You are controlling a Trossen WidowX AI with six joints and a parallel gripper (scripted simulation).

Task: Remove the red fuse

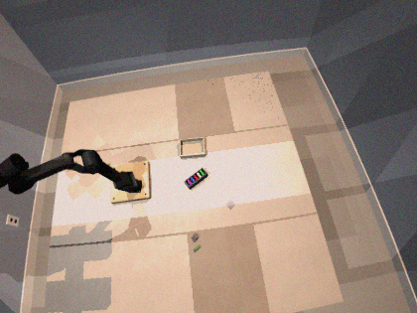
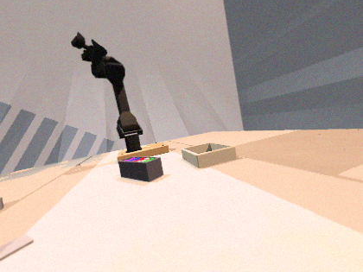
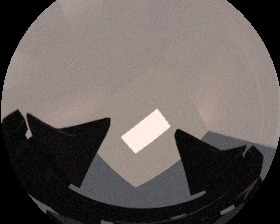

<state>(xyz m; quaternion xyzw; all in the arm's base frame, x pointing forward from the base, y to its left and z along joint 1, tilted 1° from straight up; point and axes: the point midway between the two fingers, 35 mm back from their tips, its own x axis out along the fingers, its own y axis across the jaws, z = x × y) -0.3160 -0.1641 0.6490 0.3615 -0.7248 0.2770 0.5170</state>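
The red fuse lies 630 mm ahead of my gripper tip, 210 mm to the left of it and 680 mm below it. From my gripper tip the other things lie so: tray: 610 mm ahead, 390 mm to the left, 700 mm below.
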